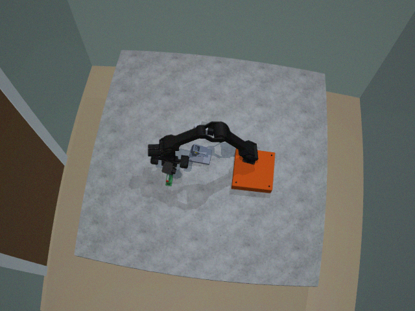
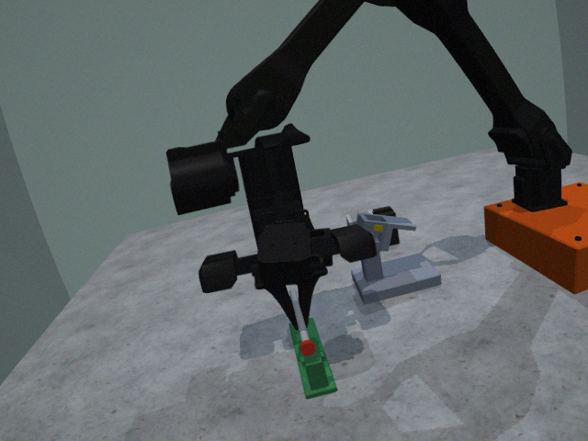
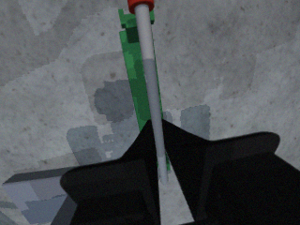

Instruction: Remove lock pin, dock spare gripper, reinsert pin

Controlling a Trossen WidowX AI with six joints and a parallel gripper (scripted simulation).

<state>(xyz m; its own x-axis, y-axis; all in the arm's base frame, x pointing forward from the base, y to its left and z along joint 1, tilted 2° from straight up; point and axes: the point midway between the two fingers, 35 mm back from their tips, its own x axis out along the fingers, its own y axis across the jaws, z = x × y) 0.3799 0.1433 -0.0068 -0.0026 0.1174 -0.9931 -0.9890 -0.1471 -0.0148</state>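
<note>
Right now the green cradle is 2 cm to the left of my gripper tip and 1 cm behind it. Also, from my gripper tip: spare gripper: 26 cm to the right, 11 cm behind; grey mount: 12 cm behind, 11 cm to the right, 3 cm above.
</note>
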